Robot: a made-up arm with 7 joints.
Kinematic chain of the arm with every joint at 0, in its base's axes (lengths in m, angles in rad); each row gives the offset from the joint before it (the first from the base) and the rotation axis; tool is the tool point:
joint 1: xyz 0 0 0 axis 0 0.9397 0.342
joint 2: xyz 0 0 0 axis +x
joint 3: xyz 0 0 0 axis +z
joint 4: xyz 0.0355 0 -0.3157 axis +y
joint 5: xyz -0.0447 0 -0.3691 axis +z
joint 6: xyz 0 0 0 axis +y
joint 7: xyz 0 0 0 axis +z
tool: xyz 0 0 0
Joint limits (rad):
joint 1: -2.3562..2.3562
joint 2: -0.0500..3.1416
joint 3: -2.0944..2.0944
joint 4: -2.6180..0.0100
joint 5: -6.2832..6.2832
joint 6: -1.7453..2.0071
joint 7: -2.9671..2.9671
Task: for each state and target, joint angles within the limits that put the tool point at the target. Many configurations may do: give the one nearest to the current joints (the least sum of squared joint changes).
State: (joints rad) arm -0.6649 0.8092 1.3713 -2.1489 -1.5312 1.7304 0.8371
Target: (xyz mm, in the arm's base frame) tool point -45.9 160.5 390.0
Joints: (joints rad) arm -0.6189 1.6036 1.1868 -2.0566 -1.5312 1.7304 0.8371
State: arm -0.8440 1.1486 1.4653 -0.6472 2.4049 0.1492 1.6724
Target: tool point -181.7 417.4 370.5
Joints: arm -0.8616 1.6897 1.4730 -1.3411 2.4049 0.1492 1.6724
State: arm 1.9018 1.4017 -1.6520 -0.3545 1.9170 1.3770 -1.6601
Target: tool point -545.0 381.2 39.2
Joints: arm 1.4569 1.3331 -1.4494 -0.7550 1.9170 1.3770 -1.6601
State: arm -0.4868 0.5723 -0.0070 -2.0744 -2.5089 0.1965 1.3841
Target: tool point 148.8 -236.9 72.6
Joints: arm -0.8425 0.1995 -0.7444 -2.5225 -2.5089 0.1965 1.3841
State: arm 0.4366 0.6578 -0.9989 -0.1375 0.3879 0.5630 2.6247
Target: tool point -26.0 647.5 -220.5
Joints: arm 0.0453 1.2263 -1.0141 0.0087 0.3879 0.5630 2.6247
